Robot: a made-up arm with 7 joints.
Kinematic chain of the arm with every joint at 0, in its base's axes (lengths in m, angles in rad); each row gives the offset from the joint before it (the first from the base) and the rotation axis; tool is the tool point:
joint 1: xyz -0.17 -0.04 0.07 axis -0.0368 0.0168 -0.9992
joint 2: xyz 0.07 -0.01 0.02 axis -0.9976 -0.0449 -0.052
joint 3: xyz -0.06 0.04 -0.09 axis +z
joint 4: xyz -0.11 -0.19 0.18 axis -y
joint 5: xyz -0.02 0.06 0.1 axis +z
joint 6: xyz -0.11 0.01 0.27 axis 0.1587 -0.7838 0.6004
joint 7: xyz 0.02 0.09 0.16 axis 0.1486 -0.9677 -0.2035
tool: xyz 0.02 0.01 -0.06
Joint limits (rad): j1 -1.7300..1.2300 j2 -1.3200..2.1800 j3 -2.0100..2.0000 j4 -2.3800..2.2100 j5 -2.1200..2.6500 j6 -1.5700..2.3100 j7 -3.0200..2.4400
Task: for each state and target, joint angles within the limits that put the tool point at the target. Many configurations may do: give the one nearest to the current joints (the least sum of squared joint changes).
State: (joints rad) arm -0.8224 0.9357 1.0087 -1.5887 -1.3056 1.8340 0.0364
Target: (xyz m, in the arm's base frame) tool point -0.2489 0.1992 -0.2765
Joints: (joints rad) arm -0.7417 1.5214 1.0934 -1.4977 -1.1313 1.4653 0.4278
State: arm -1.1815 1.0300 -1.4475 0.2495 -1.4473 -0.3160 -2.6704
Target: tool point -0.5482 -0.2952 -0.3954
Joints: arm -1.7300 1.8195 -1.2903 0.6108 -1.4720 -1.1048 -2.6503
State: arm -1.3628 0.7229 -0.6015 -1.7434 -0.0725 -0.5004 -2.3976
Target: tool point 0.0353 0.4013 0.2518
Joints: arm -0.9830 0.7247 0.0224 -1.7143 0.0900 -0.0292 -2.6836
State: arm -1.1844 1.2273 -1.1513 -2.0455 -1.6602 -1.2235 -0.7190
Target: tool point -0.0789 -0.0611 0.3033
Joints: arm -1.2839 1.3875 -0.8831 -1.8630 -1.5718 -1.4520 -0.5978
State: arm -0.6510 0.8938 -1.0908 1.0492 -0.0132 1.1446 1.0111
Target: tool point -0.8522 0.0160 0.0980
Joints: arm -0.7286 0.4527 -0.7139 0.8524 -0.2054 1.2026 0.6861
